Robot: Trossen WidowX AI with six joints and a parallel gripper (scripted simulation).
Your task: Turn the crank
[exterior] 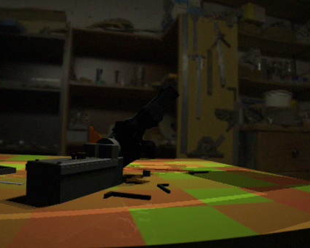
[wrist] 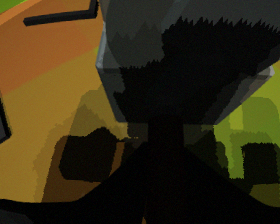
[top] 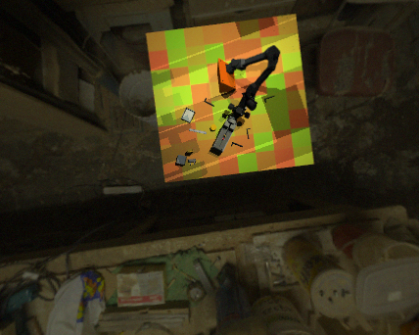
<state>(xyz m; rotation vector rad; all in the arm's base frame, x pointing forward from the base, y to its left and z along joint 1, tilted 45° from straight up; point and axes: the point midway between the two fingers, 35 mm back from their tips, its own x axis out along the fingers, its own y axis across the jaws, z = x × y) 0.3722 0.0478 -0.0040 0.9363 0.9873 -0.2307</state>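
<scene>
My gripper tip is 30 mm below the brown crank handle, 10 mm to the right of it and 10 mm past it. From my gripper tip the other things lie so: yellow disc 180 mm to the right, 40 mm ahead, 30 mm below; red pointer 160 mm ahead, 110 mm to the right, 50 mm above; small cube 110 mm to the left, 100 mm behind, 30 mm below.
</scene>
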